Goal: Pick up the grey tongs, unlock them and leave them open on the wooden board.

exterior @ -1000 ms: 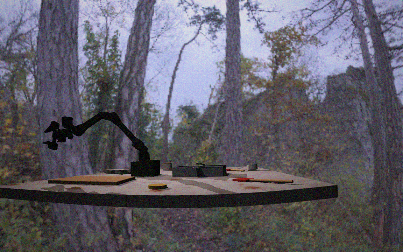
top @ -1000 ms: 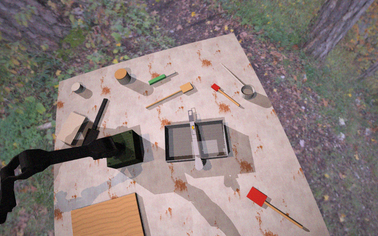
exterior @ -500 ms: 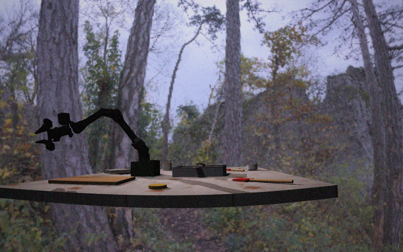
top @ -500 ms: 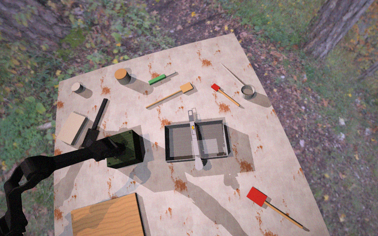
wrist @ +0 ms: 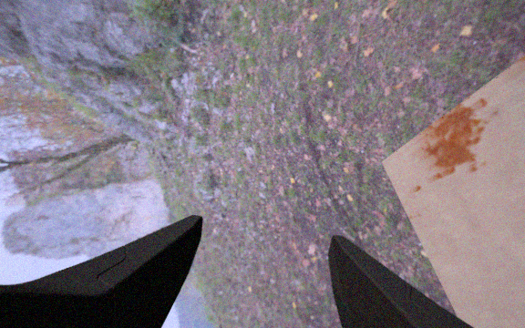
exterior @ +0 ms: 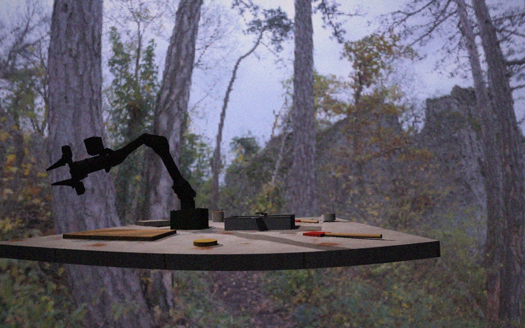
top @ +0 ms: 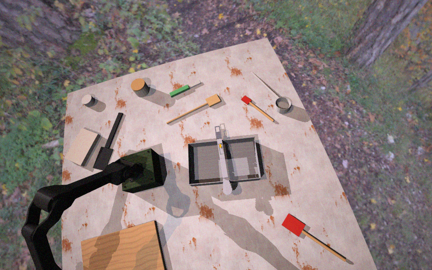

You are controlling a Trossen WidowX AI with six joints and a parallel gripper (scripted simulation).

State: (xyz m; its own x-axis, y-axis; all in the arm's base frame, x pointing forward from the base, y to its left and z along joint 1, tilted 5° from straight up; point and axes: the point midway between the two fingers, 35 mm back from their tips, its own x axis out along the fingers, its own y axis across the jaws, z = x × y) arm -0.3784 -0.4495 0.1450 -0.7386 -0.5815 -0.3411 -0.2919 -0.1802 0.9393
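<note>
Right now the roasting tin is 78 cm ahead of my gripper tip, 38 cm to the left of it and 19 cm below it. Also, from my gripper tip: yellow disc (59 cm ahead, 21 cm below, 7 cm to the right); then wooden board (22 cm ahead, 21 cm below, 15 cm to the left); then cream block (74 cm to the left, 21 cm below, 13 cm ahead).
</note>
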